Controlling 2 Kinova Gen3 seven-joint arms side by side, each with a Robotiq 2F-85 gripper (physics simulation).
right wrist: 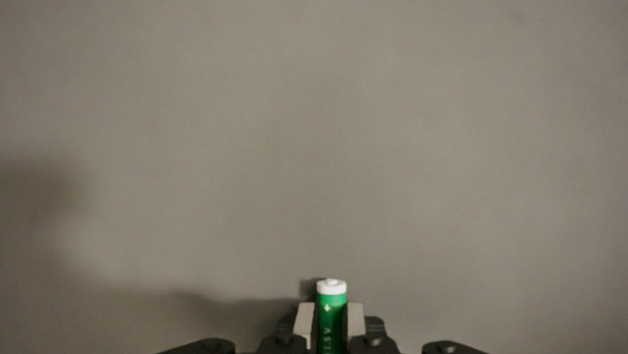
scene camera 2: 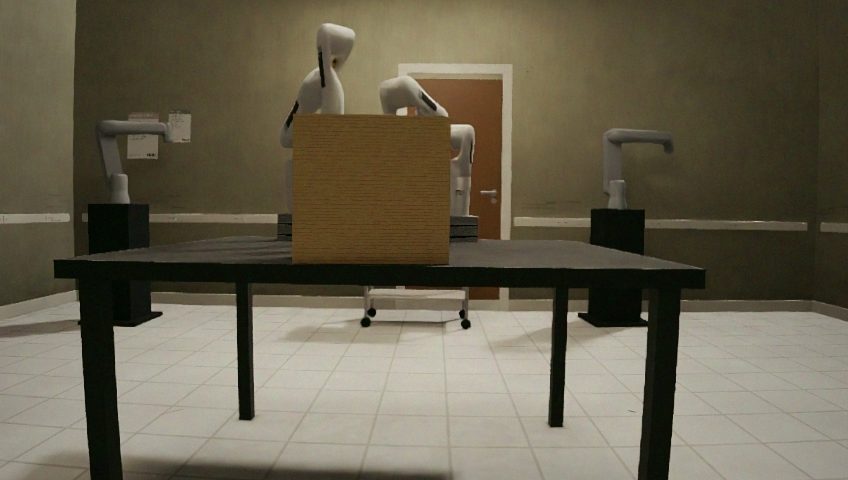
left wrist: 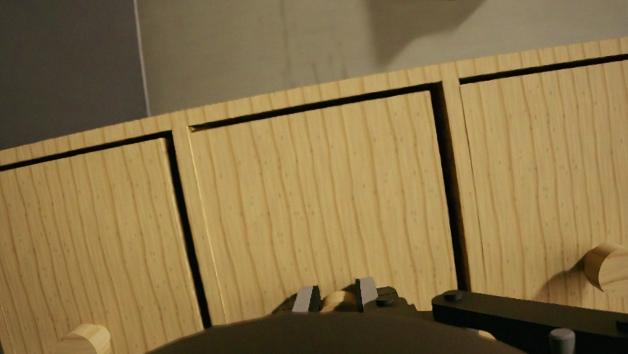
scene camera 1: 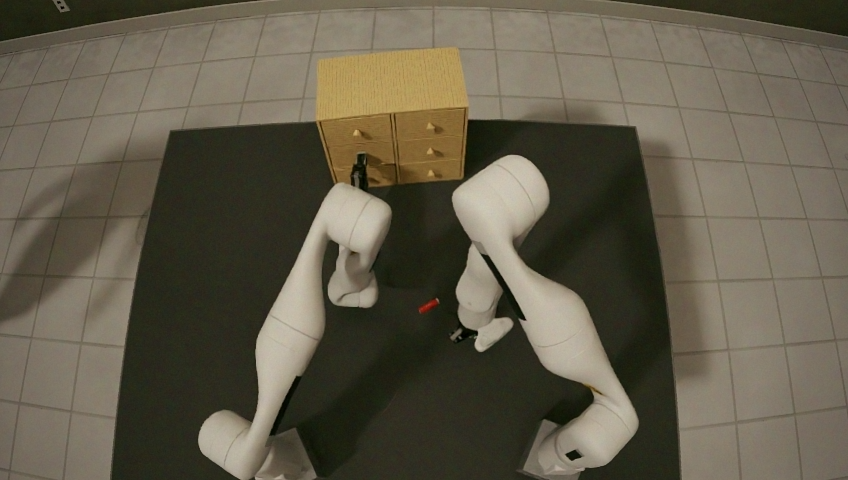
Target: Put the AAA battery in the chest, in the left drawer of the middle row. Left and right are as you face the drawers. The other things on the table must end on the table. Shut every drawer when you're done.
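Places are measured from the left arm's base along level axes (x ahead, y left, z up), in metres.
Pixels of known places: left gripper, fingertip midpoint: [left wrist: 341, 307] [scene camera 1: 362, 155]; right gripper, fingertip midpoint: [right wrist: 331, 328]; left arm's base at its link origin: [scene camera 2: 456, 214] [scene camera 1: 281, 462]; right arm's base at its link origin: [scene camera 1: 559, 453].
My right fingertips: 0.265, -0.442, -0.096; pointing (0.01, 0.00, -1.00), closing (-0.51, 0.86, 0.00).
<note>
For each thing: its top centre in the pictures, then the offset to it from my right fingertips, as dx, dy, dz. "spot": a spot on its surface instead. Level surfaces: height alone.
- wooden chest at its top centre: [scene camera 1: 389, 80] [scene camera 2: 373, 121] +0.497, +0.115, +0.306
- round handle at a spot on its surface: [left wrist: 341, 301] spot: +0.393, +0.207, +0.151
- left middle-row drawer at its top centre: [left wrist: 420, 239] [scene camera 1: 359, 117] +0.490, +0.195, +0.194
- green AAA battery at its top centre: [right wrist: 331, 345] +0.003, +0.002, +0.008
- red cylinder at its top centre: [scene camera 1: 429, 304] +0.075, +0.086, +0.012
- dark table at its surface level: dz -0.002
The wooden chest [scene camera 1: 389, 83] [scene camera 2: 370, 190] stands at the table's back edge, with two columns of three drawers. My left gripper [scene camera 1: 361, 157] [left wrist: 341, 307] is shut on the round handle [left wrist: 341, 301] of the left middle-row drawer [scene camera 1: 380, 153] [left wrist: 320, 200]. That drawer looks shut or nearly so. My right gripper [scene camera 1: 454, 335] [right wrist: 331, 328] is shut on the green AAA battery [right wrist: 332, 300], whose white plus end sticks out between the fingertips, low over the table. The battery is hidden in scene camera 1. Both grippers are hidden in scene camera 2.
A red cylinder [scene camera 1: 428, 305] lies on the dark table [scene camera 1: 208, 237], left of my right gripper in scene camera 1. The other drawers, such as the top left one [scene camera 1: 339, 130] and the top right one [scene camera 1: 449, 121], look shut. Both forearms arch over the table's middle.
</note>
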